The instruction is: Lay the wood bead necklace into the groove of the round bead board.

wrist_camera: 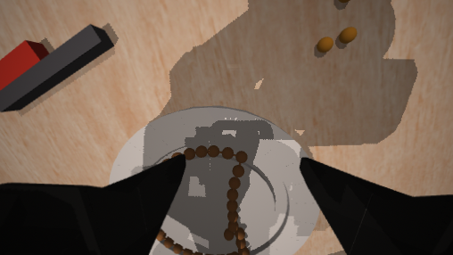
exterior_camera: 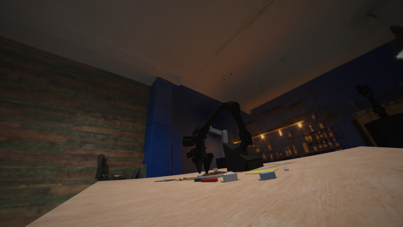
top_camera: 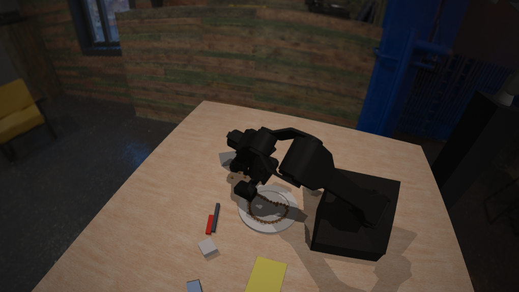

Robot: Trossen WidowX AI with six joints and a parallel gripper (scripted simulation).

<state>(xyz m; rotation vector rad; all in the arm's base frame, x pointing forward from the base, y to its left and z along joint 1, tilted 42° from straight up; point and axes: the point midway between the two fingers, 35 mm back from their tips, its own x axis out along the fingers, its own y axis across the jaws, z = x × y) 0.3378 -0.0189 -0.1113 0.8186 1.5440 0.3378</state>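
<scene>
My gripper tip is now 50 mm past the round white bead board, 40 mm to the right of it and 10 mm above it. From my gripper tip the other things lie so: grey tile (140 mm ahead, 170 mm to the right, 20 mm below); then dark bar (110 mm ahead, 140 mm to the left, 20 mm below); then pale cube (190 mm behind, 70 mm to the right).
</scene>
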